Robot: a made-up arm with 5 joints. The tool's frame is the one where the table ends. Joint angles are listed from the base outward.
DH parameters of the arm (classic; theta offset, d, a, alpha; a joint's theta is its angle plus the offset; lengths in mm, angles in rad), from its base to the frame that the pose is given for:
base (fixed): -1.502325 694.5 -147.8 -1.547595
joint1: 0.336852 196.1 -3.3 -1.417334
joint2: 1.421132 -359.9 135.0 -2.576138
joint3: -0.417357 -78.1 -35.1 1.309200
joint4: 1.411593 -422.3 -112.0 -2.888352
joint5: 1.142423 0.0 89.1 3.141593
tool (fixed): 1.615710 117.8 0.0 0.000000
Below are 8 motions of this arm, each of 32 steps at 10 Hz.
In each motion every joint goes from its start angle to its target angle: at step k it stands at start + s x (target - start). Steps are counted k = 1, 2, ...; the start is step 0. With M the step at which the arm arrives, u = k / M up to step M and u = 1 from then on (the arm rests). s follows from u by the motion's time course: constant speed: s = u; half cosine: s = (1 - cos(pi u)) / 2; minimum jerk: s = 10 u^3 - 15 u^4 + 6 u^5.
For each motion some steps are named. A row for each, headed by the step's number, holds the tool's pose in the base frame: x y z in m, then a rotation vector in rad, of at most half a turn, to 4 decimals.
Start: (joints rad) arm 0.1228 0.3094 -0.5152 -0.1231 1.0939
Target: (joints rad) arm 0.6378 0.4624 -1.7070 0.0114 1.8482
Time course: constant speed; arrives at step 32
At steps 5, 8, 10, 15, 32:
5: -0.2318 -0.0712 0.6359 1.1768 1.2565 2.0923
8: -0.2383 -0.0370 0.6278 1.2103 1.1310 2.0047
10: -0.2408 -0.0142 0.6245 1.2361 1.0541 1.9399
15: -0.2410 0.0421 0.6232 1.3111 0.8852 1.7586
32: -0.1833 0.1948 0.6764 1.6376 0.5534 0.9927

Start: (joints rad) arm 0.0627 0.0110 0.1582 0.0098 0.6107
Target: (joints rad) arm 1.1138 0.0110 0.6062 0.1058 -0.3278
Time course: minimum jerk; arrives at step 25
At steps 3, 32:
3: -0.0262 -0.3133 0.7203 -0.7373 -1.5863 -1.5258
32: 0.0883 -0.2147 0.3541 -0.1898 -0.7314 -0.7485

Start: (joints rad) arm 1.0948 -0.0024 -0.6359 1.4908 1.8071
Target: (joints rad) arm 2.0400 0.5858 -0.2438 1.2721 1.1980
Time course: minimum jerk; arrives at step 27
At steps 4, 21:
4: -0.2918 -0.0417 0.5537 -0.6285 0.4720 -2.1366
21: -0.3409 -0.0349 0.5336 -0.1293 1.2147 -1.1096

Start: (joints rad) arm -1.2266 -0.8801 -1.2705 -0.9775 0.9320
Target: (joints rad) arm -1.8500 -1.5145 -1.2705 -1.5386 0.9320
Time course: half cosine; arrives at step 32
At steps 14, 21, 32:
14: 0.2794 0.1462 1.2293 -1.2174 2.2647 0.4260
21: 0.3665 0.3160 1.2067 -1.6091 2.3143 0.2530
32: 0.4283 0.4408 1.1419 -1.9083 2.3436 0.1527

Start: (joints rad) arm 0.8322 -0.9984 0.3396 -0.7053 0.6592
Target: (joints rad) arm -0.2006 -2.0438 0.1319 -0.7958 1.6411
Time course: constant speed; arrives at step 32
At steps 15, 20, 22, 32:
15: 0.5777 -0.0293 0.9053 2.2114 -1.3462 -1.4359
20: 0.5702 0.0687 0.9796 2.3742 -1.1284 -1.2223
22: 0.5631 0.1122 1.0016 2.4169 -1.0258 -1.1452
32: 0.4972 0.3427 1.0384 2.4352 -0.4476 -0.8742

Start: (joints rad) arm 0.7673 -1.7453 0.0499 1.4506 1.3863
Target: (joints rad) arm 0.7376 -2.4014 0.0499 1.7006 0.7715
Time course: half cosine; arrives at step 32
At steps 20, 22, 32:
20: 0.5999 -0.2921 0.8734 0.4153 -2.0622 -0.0499
22: 0.5982 -0.2842 0.9040 0.3622 -2.1153 0.0262
32: 0.5848 -0.2608 0.9812 0.2118 -2.2513 0.2116

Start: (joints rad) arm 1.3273 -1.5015 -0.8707 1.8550 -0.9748
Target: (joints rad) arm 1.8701 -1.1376 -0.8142 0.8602 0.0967
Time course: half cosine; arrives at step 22
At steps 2, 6, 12, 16, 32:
2: 0.3433 -0.1273 0.2515 0.0601 -0.7173 0.9038
6: 0.3074 -0.0866 0.2107 0.2327 -0.6819 0.5680
12: 0.2017 0.0640 0.1483 0.6091 -0.4301 -0.2930
16: 0.1412 0.1804 0.1561 0.7663 -0.1625 -0.8245
32: 0.1109 0.2578 0.1823 0.8210 0.0564 -1.1682

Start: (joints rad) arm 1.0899 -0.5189 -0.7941 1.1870 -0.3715
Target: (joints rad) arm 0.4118 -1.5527 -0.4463 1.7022 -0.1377
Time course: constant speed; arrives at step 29
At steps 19, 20, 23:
19: 0.2400 -0.4087 0.5249 -0.4742 -0.6225 0.1355
20: 0.2591 -0.4146 0.5460 -0.5040 -0.6587 0.1703
23: 0.3145 -0.4248 0.6146 -0.5952 -0.7634 0.2788

